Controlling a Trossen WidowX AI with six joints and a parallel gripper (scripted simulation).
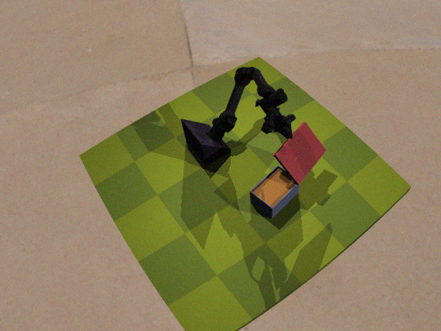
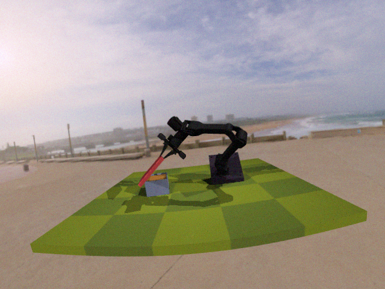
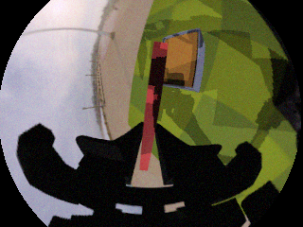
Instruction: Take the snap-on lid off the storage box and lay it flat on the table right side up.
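The red lid lies 6 cm ahead of my gripper tip, 5 cm below it and 1 cm to the left of it. The rest, counted from my gripper tip: grey-blue storage box: 18 cm below, 16 cm to the right, 7 cm ahead.
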